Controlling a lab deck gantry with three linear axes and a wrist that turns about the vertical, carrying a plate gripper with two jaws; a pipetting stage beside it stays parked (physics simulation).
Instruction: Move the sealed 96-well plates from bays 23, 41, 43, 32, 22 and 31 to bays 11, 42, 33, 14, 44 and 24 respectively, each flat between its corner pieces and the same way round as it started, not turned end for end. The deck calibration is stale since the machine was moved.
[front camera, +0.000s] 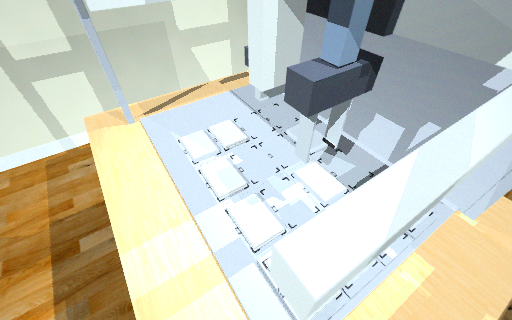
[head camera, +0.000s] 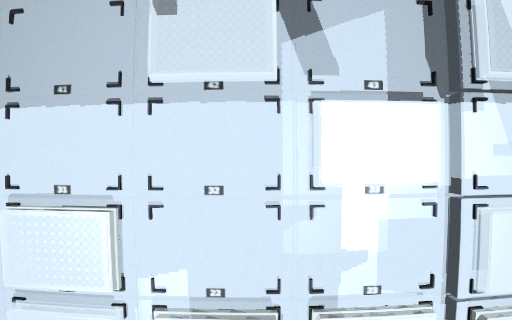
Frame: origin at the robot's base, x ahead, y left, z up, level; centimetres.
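Seen in the pictures: gripper, fingertip midpoint: (front camera: 315, 150); robot's base, origin of the base link: (front camera: 178, 141).
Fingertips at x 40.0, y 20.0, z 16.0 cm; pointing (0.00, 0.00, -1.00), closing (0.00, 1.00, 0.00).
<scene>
Pixels of each thing's top centre, then the offset from my fingertips to it. "spot": a spot on its surface instead.
- bay 42, surface spot: (head camera: 212, 42) spot: dx -17.3, dy +15.7, dz -14.5 cm
- bay 33, surface spot: (head camera: 380, 142) (front camera: 319, 179) spot: dx -1.1, dy +6.0, dz -14.5 cm
- bay 11, surface spot: (head camera: 65, 314) spot: dx -33.0, dy -11.5, dz -14.6 cm
- bay 44, surface spot: (head camera: 500, 40) spot: dx +10.6, dy +15.8, dz -13.1 cm
- bay 24, surface spot: (head camera: 497, 250) spot: dx +10.1, dy -4.5, dz -13.1 cm
- bay 14, surface spot: (head camera: 500, 315) spot: dx +11.3, dy -11.4, dz -13.4 cm
- bay 21, surface spot: (head camera: 57, 250) (front camera: 228, 132) spot: dx -33.3, dy -4.7, dz -14.5 cm
- bay 12, surface spot: (head camera: 215, 314) spot: dx -17.4, dy -11.4, dz -15.3 cm
- bay 13, surface spot: (head camera: 372, 314) spot: dx -1.4, dy -11.4, dz -15.0 cm
Sealed white plates lie flat between corner pieces: in bay 42 (front camera: 293, 132) (head camera: 212, 42), bay 33 (front camera: 320, 181) (head camera: 380, 142) and bay 11 (front camera: 200, 145) (head camera: 65, 314). In the head view, parts of a plate in bay 44 (head camera: 500, 40) and one in bay 24 (head camera: 497, 250) show at the right edge. A strip of a plate in bay 14 (head camera: 500, 315) shows at the bottom right. Bays 41, 43, 31, 32, 22 and 23 hold no plate. My gripper (front camera: 317, 150) is open and empty, its jaws apart above the deck near bay 42. The jaws are not clearly visible in the head view.
Other plates lie in bay 21 (front camera: 228, 134) (head camera: 57, 250), bay 12 (front camera: 223, 176) (head camera: 215, 314) and bay 13 (front camera: 256, 222) (head camera: 372, 314). A white beam (front camera: 370, 215) crosses the front and hides part of the deck. A white column (front camera: 262, 45) stands behind the deck.
</scene>
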